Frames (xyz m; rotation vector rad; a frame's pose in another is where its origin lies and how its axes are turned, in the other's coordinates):
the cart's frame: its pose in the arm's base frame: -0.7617 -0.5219 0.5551 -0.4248 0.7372 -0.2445
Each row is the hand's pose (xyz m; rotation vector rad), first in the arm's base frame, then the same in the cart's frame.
Working: the arm's base frame: its pose in the cart's frame: 0.6893 0.7674 0.3109 0.4248 -0.7372 0.2445

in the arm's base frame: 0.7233 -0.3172 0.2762 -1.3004 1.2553 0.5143
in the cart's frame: 1.1580 0.4086 0.9039 -1.1227 0.3528 0.3863
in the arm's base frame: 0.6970 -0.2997 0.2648 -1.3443 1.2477 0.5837
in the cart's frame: 1.1396 0.4275 0.8831 -1.1866 0.3392 0.4242
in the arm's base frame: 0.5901 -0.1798 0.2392 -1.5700 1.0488 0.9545
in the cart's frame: 1.0350 0.5384 0.8265 -1.5124 0.1299 0.6084
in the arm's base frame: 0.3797 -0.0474 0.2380 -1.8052 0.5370 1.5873
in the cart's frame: 0.8370 0.6423 0.7178 -1.9763 -0.3460 0.9526
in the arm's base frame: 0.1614 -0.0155 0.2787 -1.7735 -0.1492 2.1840
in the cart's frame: 0.6446 0.6374 0.6026 -2.2655 -0.9563 1.3625
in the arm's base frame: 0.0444 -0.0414 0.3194 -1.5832 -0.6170 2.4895
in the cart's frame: 0.5457 0.5880 0.5409 2.2873 1.3739 -1.6391
